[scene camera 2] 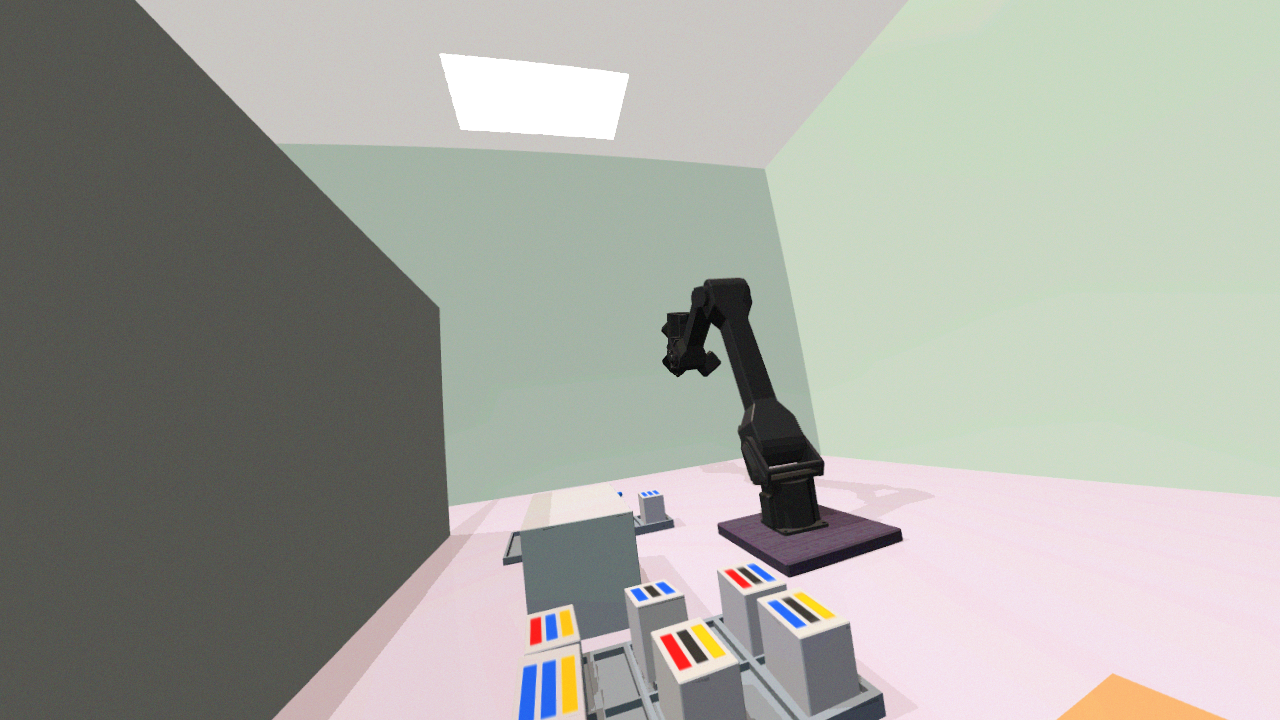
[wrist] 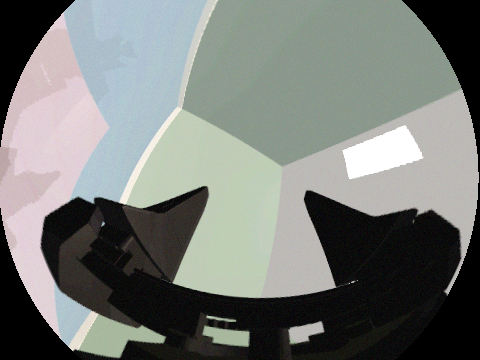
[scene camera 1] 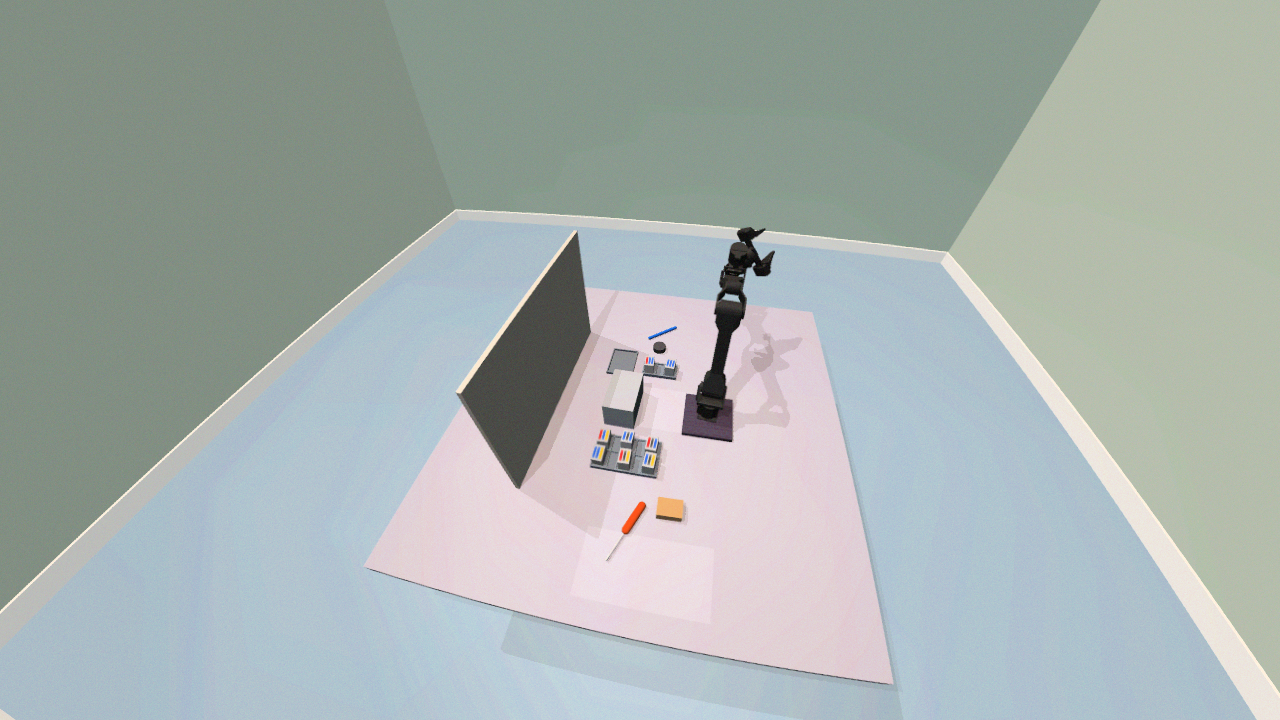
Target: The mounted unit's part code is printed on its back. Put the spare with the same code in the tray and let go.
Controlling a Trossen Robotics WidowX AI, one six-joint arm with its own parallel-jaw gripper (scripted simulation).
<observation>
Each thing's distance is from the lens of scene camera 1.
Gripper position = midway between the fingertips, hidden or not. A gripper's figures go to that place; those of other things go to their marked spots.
gripper (scene camera 1: 769,240): 140 cm
mounted unit (scene camera 1: 620,407): 109 cm
wall panel (scene camera 1: 511,394): 94 cm
The marked spots on the mounted unit and the wall panel are 34 cm apart.
</observation>
